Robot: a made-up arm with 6 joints.
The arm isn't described. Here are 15 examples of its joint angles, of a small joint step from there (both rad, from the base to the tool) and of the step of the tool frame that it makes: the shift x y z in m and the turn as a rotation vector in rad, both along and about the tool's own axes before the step.
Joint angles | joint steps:
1: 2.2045 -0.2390 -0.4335 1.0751 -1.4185 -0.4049 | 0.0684 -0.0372 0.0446 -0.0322 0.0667 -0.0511
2: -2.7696 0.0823 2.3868 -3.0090 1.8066 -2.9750 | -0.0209 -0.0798 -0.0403 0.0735 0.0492 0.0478
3: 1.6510 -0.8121 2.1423 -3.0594 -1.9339 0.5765 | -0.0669 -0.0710 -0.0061 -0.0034 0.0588 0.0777
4: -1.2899 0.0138 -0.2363 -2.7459 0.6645 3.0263 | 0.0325 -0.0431 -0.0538 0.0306 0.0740 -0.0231
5: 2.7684 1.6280 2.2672 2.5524 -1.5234 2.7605 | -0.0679 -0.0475 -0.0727 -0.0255 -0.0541 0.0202
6: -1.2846 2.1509 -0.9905 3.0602 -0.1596 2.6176 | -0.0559 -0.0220 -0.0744 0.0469 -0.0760 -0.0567
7: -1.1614 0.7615 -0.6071 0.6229 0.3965 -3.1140 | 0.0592 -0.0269 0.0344 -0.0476 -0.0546 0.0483
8: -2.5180 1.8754 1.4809 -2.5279 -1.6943 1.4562 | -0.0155 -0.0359 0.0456 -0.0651 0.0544 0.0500
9: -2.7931 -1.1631 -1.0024 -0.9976 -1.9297 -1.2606 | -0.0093 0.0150 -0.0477 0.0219 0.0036 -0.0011
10: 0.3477 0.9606 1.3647 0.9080 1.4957 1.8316 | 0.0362 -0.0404 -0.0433 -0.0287 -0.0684 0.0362
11: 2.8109 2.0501 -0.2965 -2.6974 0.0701 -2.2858 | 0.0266 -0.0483 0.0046 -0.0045 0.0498 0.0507
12: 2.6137 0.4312 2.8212 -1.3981 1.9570 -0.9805 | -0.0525 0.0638 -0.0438 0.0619 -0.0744 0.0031
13: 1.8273 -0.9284 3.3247 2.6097 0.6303 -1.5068 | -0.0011 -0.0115 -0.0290 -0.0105 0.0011 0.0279
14: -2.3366 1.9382 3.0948 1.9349 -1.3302 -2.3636 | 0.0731 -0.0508 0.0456 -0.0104 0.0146 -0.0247
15: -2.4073 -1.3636 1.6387 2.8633 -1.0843 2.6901 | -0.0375 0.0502 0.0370 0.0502 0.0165 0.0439
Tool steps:
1: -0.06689 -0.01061 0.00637 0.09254 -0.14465 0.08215
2: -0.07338 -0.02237 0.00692 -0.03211 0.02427 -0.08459
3: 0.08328 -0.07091 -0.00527 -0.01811 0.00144 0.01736
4: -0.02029 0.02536 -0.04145 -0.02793 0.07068 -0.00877
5: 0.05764 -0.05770 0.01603 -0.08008 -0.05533 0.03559
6: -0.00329 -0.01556 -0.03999 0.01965 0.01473 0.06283
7: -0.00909 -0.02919 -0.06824 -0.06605 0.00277 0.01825
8: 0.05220 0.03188 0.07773 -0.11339 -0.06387 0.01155
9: 0.00790 0.01062 0.03247 0.06294 0.00560 -0.02266
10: 0.05011 0.00225 -0.00394 -0.00852 0.02637 0.05358
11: -0.05027 -0.02017 0.00917 -0.06190 0.03724 -0.01810
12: -0.01721 -0.03523 0.03718 -0.06115 0.17912 -0.03828
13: 0.01703 0.00621 -0.00567 -0.01360 -0.00116 0.01635
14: -0.02761 0.05996 0.03676 0.14038 0.03974 -0.03378
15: -0.05056 0.02855 -0.05320 -0.04159 0.06191 0.04255
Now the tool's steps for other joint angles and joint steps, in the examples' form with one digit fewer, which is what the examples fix.
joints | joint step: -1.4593 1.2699 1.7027 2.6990 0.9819 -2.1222 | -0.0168 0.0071 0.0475 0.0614 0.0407 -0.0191
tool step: -0.0307 -0.0186 -0.0181 -0.0199 0.0467 -0.0322
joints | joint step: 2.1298 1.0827 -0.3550 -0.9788 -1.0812 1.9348 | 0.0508 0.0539 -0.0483 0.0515 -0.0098 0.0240
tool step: 0.0943 0.0187 -0.0447 0.0001 0.0925 0.1143
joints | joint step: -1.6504 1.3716 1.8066 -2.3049 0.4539 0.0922 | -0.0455 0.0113 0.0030 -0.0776 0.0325 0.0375
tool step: 0.0220 0.0229 0.0684 0.0251 -0.0668 -0.0136
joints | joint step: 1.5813 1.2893 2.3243 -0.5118 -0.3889 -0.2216 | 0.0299 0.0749 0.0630 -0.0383 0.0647 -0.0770
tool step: -0.0130 -0.0016 -0.0520 0.1343 -0.0376 0.0402
